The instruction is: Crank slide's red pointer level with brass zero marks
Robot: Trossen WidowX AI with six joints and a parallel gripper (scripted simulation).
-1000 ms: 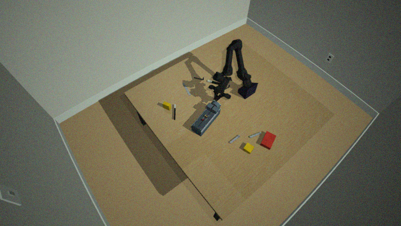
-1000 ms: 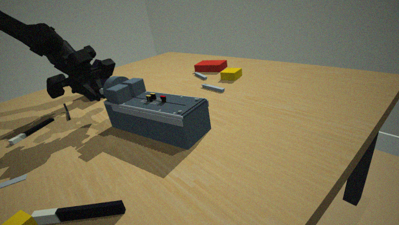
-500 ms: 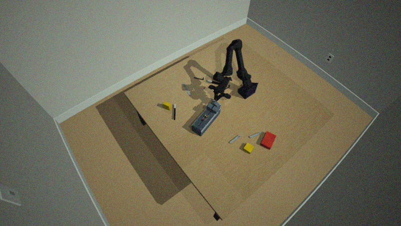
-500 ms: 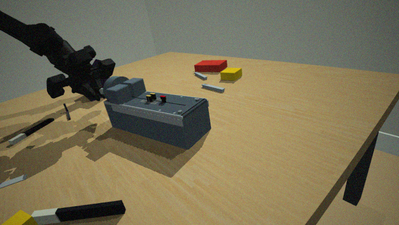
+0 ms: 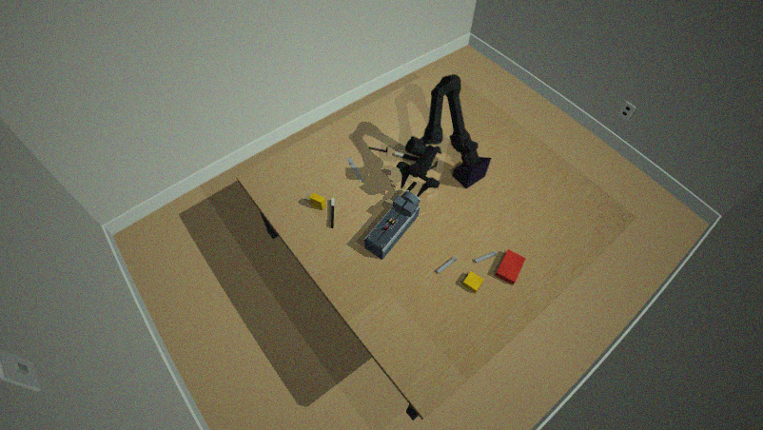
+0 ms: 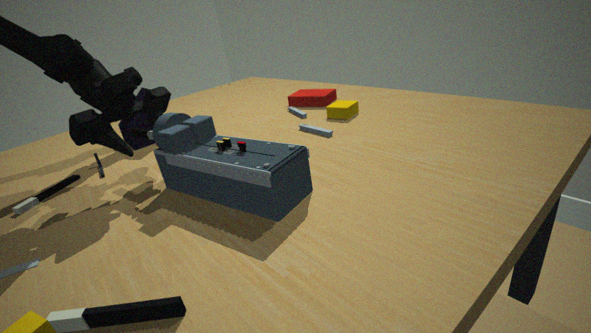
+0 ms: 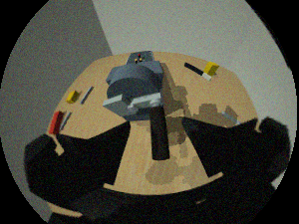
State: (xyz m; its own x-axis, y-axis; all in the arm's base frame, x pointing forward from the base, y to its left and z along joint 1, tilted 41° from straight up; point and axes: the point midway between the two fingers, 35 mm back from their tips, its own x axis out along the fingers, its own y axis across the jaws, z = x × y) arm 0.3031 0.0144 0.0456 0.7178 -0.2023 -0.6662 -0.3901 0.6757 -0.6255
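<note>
The dark crank handle is 2 cm behind my gripper tip, 1 cm to the right of it and 2 cm above it. From my gripper tip the other things lie so: red pointer (18 cm ahead, 11 cm to the left, 1 cm above); then red block (18 cm behind, 48 cm to the left, 6 cm below); then grey bar (11 cm ahead, 28 cm to the right, 7 cm below).
</note>
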